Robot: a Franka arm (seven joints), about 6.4 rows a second.
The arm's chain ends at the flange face. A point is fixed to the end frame.
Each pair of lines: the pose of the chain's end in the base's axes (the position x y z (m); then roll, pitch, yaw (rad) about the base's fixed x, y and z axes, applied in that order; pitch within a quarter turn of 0, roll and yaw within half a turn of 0), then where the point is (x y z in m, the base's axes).
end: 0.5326 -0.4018 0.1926 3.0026 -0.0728 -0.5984
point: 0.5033 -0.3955 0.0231
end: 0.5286 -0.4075 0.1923 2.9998 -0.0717 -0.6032
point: 0.4989 -0.4013 0.0228
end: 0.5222 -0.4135 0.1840 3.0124 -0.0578 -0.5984
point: 0.4918 -0.4044 0.0148
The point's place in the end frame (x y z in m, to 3 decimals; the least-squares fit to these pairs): -0.040 -0.012 0.167
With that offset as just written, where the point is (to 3 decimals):
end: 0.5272 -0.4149 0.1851 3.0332 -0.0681 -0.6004
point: 0.500 -0.404 0.015
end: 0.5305 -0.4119 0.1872 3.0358 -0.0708 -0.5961
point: 0.504 -0.401 0.017
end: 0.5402 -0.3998 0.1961 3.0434 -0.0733 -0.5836
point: 0.515 -0.388 0.026
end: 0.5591 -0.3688 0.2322 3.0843 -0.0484 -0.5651
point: 0.533 -0.350 0.063
